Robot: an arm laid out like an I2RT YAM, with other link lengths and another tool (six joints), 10 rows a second.
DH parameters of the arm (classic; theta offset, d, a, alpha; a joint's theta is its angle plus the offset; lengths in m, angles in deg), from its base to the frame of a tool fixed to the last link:
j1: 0 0.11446 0.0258 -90
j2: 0 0 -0.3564 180
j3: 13.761 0 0.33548 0
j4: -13.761 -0.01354 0.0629 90
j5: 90 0.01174 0 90
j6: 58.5 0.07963 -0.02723 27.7
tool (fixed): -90 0.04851 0 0
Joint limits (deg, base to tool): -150..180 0..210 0..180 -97..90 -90..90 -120..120
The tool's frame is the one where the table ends.
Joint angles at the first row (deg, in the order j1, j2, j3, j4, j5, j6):
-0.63, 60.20, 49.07, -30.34, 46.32, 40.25
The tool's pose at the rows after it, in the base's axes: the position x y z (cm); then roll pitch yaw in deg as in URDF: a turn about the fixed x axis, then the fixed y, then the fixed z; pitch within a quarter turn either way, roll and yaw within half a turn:
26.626, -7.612, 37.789, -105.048, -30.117, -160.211
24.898, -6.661, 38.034, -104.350, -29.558, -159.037
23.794, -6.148, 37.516, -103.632, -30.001, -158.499
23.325, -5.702, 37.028, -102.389, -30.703, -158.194
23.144, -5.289, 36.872, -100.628, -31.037, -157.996
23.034, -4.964, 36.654, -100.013, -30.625, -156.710
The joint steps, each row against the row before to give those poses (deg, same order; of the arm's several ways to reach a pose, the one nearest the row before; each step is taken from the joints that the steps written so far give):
5.00, -4.39, 0.01, -3.54, 2.10, 1.79
2.96, -3.34, -1.09, -2.26, 1.38, 0.92
1.99, -2.16, -1.74, -0.93, 1.29, 0.28
1.62, -1.17, -1.54, 0.45, 1.30, -0.71
1.35, -0.91, -1.21, 1.61, 1.19, -1.70
0.71, -1.08, -1.13, 1.76, -0.41, -1.52

